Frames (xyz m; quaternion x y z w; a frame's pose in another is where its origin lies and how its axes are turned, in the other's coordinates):
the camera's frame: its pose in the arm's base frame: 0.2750 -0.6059 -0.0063 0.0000 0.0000 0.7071 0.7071
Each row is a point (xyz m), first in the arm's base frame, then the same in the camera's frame.
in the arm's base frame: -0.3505 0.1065 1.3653
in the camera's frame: 0.7124 0.6255 1.3716
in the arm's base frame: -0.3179 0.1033 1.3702
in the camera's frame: 0.7092 0.5929 1.3765
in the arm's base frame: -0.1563 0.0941 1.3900
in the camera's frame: 0.7000 0.4313 1.3963
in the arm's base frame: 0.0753 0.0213 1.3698
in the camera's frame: 0.6272 0.1997 1.3761
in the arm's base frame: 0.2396 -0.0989 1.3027
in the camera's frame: 0.5070 0.0354 1.3090
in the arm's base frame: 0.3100 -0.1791 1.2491
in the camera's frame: 0.4268 -0.0350 1.2554
